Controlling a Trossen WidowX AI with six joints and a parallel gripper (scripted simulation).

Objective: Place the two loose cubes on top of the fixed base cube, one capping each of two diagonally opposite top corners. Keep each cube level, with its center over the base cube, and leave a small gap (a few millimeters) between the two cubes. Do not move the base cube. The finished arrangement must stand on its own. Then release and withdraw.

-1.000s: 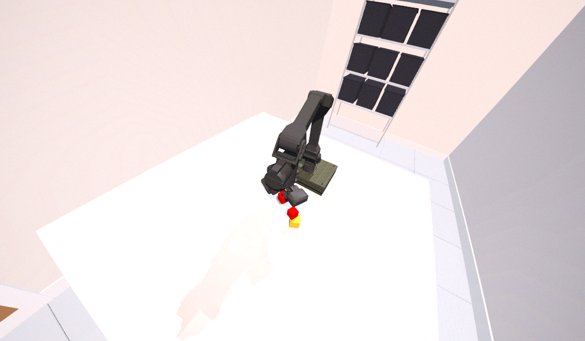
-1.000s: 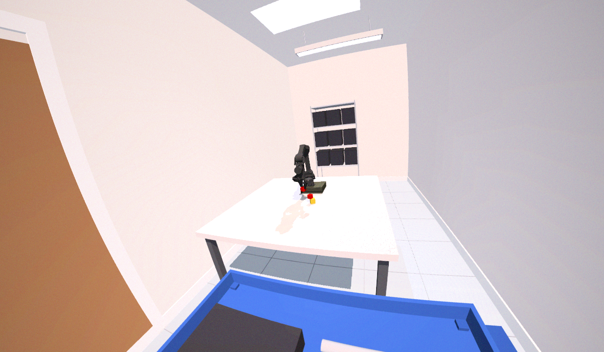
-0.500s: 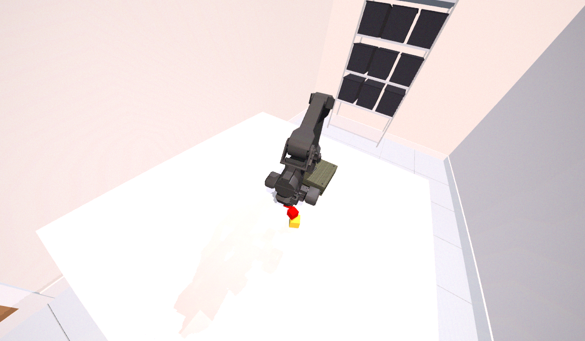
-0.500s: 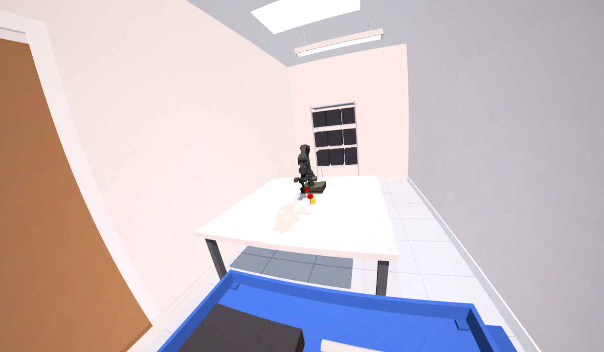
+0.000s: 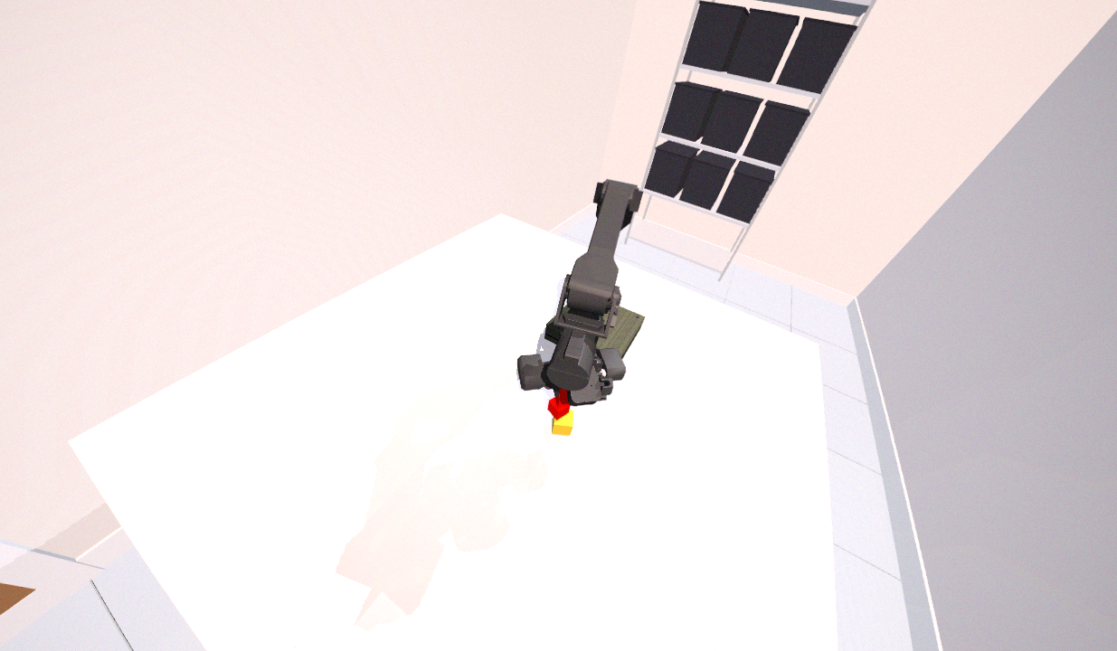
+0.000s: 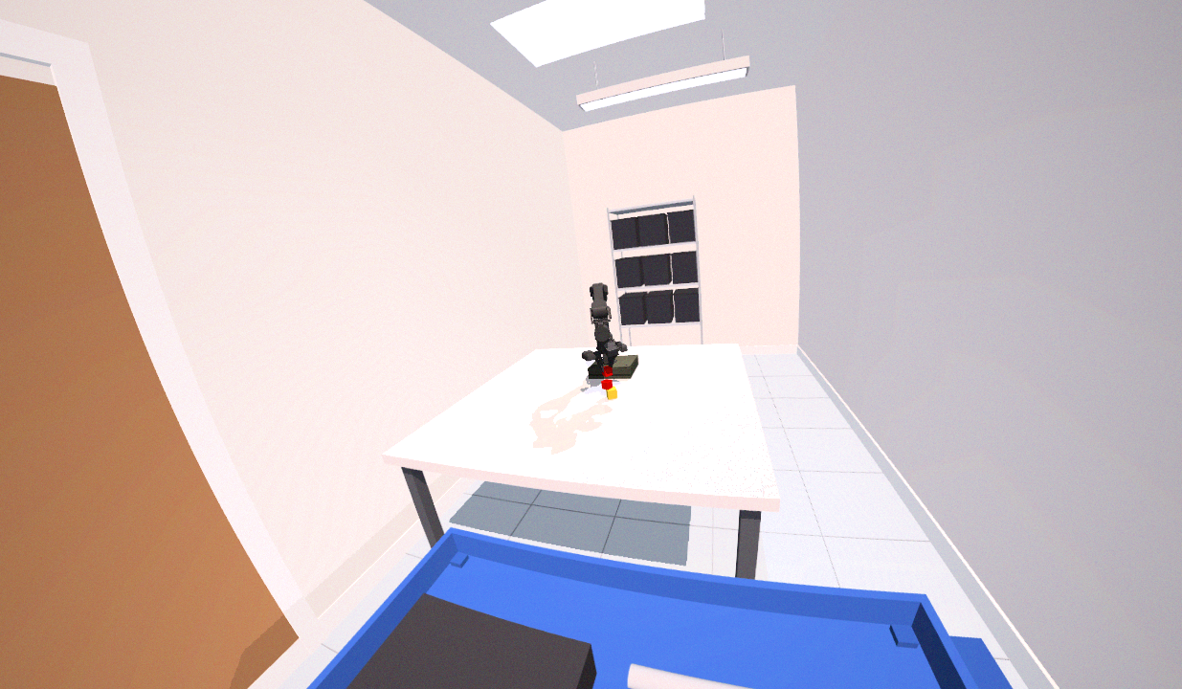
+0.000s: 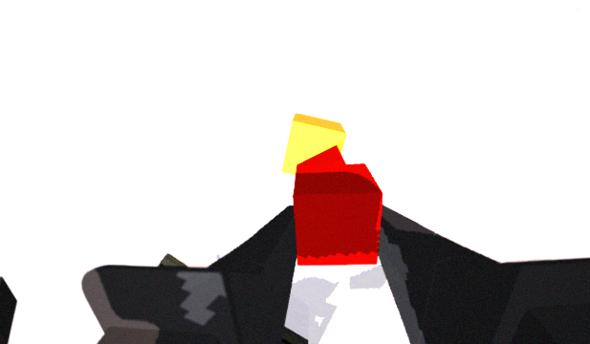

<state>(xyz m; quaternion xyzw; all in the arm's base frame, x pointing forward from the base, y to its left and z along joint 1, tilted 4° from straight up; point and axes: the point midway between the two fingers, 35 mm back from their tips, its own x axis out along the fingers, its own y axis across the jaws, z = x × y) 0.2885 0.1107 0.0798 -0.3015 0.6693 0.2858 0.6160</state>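
Right now my gripper tip is 60 mm above the red cube, 10 mm to the left of it and 10 mm past it. Also, from my gripper tip: yellow cube (100 mm below, 10 mm to the left).
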